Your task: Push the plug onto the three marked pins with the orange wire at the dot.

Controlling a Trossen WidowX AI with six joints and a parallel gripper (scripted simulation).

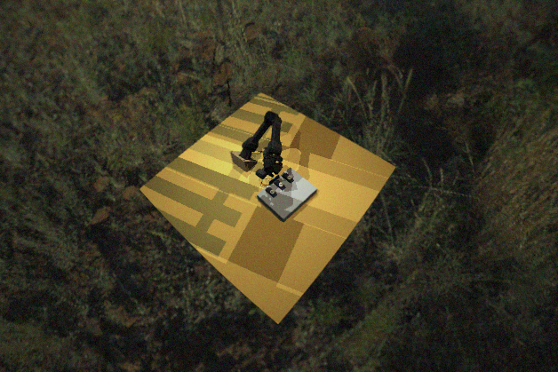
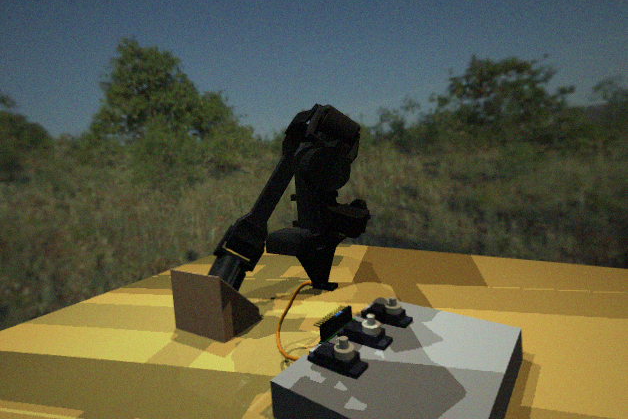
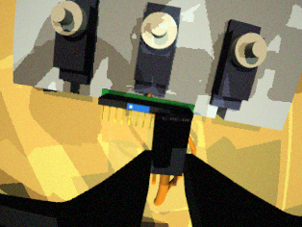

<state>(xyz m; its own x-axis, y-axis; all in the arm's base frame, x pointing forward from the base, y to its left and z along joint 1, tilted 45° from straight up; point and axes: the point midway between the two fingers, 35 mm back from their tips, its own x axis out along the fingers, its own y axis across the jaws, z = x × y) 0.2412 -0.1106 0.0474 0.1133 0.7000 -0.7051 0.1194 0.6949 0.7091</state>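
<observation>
Now: the dark strip 20 mm ahead of my gripper tip, 20 mm to the left of it and 70 mm below it. From my gripper tip the other things lie so: servo 60 mm ahead, 10 mm to the left, 80 mm below; grey printed holder 170 mm ahead, 20 mm to the right, 110 mm below.
</observation>
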